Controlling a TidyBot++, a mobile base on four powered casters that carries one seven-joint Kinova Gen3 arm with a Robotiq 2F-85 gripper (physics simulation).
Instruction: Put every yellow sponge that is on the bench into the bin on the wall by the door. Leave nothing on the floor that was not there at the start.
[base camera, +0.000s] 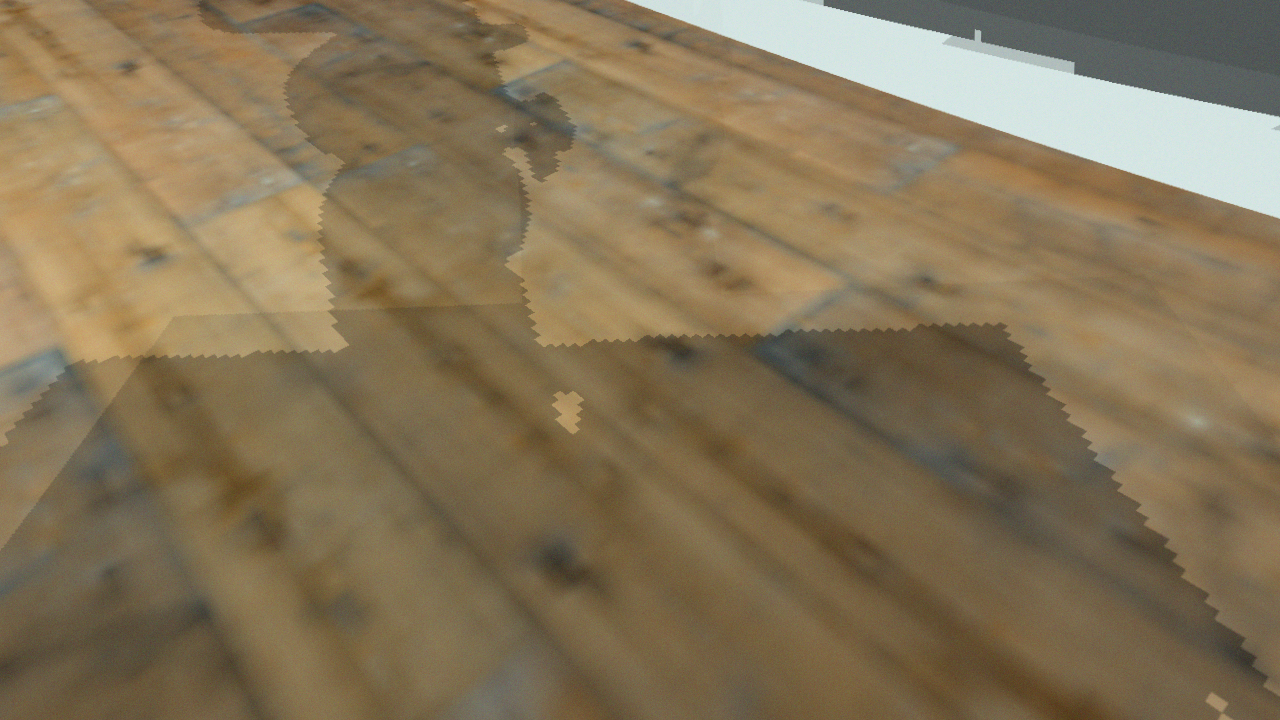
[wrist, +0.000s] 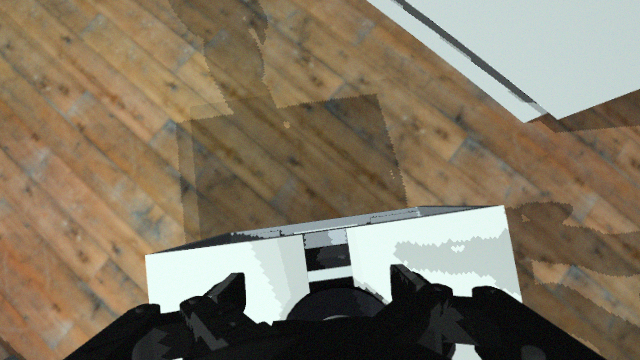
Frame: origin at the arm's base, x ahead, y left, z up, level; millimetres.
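Where they show: gripper, fingertip midpoint: (wrist: 318, 285).
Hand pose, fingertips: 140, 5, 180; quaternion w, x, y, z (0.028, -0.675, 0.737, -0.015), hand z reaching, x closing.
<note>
After its pixels a point has its place, as x, y, z.
My gripper (wrist: 318, 285) @[140, 5, 180] is open in the wrist view, its two black fingers wide apart with no object between them. It hangs above the white top of my own mobile base (wrist: 450, 250) @[102, -165, -14]. No yellow sponge, bench or bin shows clearly enough to be named in either view.
Wooden plank floor (base camera: 716, 223) @[628, -32, -397] (wrist: 100, 165) @[398, 655, -397] lies ahead of the base, with the robot's shadow across it. A white cabinet-like block (wrist: 565, 45) @[417, -495, -98] stands at the upper right of the wrist view. In the base camera view a white panel (base camera: 1118, 134) @[680, -342, -371] with dark grey above it runs along the upper right.
</note>
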